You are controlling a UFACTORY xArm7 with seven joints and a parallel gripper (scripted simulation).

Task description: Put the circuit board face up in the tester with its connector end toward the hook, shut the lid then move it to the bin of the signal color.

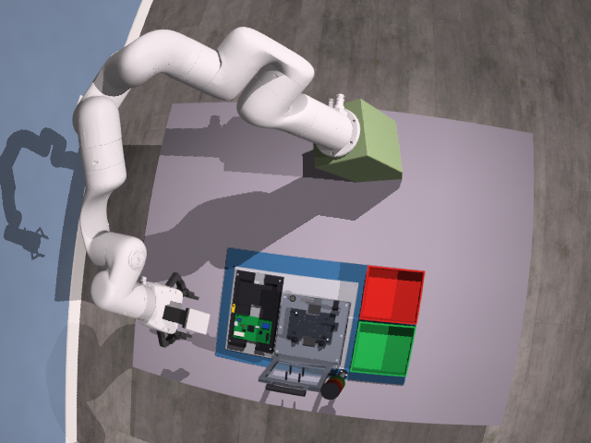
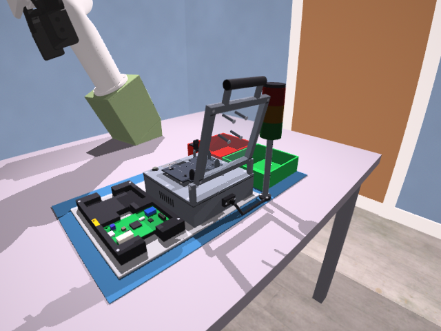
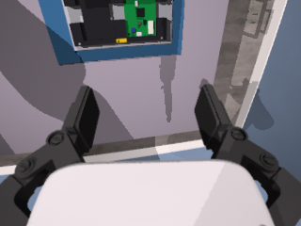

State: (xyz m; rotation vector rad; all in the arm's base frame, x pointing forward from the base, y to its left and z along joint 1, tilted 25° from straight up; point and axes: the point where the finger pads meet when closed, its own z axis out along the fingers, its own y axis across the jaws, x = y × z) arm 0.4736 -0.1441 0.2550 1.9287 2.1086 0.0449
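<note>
My gripper is now 3 cm short of the green circuit board, 6 cm to the right of it and 31 cm above it. The rest, counted from my hand: clear lid (11 cm ahead, 24 cm to the left, 15 cm below); green bin (2 cm ahead, 43 cm to the left, 32 cm below); plate (1 cm behind, 24 cm to the left, 26 cm below).
</note>
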